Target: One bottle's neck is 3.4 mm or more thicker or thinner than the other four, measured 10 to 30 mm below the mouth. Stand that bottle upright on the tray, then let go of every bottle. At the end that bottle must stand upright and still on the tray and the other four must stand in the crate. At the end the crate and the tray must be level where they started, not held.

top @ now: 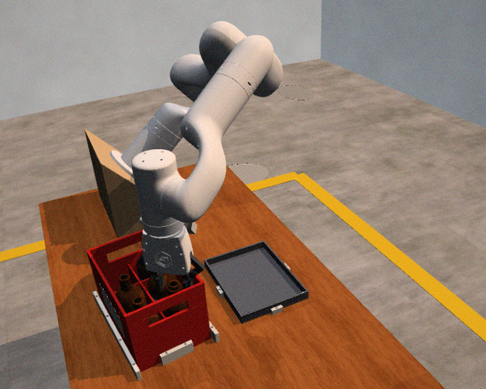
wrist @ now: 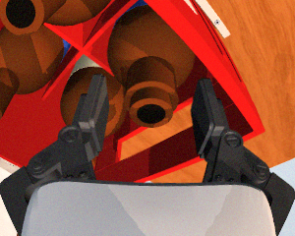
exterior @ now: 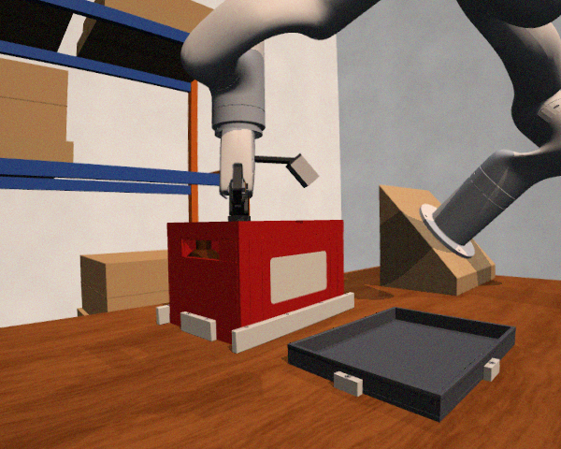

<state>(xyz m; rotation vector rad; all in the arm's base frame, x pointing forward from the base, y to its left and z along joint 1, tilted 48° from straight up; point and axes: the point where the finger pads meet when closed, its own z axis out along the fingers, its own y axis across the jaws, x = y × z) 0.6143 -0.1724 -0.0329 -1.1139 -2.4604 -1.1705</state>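
Right now my hand is 9 cm to the left of the brown bottle and 7 cm above it. Round my hand: red crate: 9 cm behind, 8 cm below, 4 cm to the right; then dark grey tray: 25 cm to the left, 15 cm below, 6 cm behind.
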